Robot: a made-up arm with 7 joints.
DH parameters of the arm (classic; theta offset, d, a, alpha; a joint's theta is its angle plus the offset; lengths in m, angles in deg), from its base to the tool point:
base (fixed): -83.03 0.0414 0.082 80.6
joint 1: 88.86 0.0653 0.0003 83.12
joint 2: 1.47 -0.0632 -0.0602 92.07
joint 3: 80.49 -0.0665 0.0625 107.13
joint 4: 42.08 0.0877 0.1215 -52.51
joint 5: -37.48 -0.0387 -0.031 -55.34
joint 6: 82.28 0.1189 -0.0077 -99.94
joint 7: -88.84 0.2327 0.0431 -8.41
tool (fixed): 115.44 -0.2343 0 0
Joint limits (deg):
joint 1: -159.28..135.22
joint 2: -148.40..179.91
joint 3: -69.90..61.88
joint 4: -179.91..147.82
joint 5: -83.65..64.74
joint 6: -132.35..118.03
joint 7: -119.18..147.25
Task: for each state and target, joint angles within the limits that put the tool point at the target. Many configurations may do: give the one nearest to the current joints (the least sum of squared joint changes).
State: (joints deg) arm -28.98 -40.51 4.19 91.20 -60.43 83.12 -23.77
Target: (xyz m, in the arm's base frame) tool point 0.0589 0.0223 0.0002
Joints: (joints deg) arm -19.90 -77.90 18.79 68.89 -29.67 92.93 -43.26
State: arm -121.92 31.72 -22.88 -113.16 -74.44 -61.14 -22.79
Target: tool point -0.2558 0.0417 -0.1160
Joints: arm -99.61 41.54 3.77 -84.82 -59.72 -62.46 -23.57
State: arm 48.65 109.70 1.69 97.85 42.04 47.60 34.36
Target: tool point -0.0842 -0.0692 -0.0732
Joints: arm 57.99 98.65 40.60 67.09 43.73 47.19 19.07
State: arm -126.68 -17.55 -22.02 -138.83 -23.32 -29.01 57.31
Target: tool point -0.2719 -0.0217 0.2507
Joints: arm -140.02 17.62 -17.86 -167.90 -6.66 -27.26 65.65
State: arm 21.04 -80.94 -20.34 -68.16 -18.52 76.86 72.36
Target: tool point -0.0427 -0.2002 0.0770
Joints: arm 24.96 -85.17 -3.20 -58.23 20.67 74.55 91.71
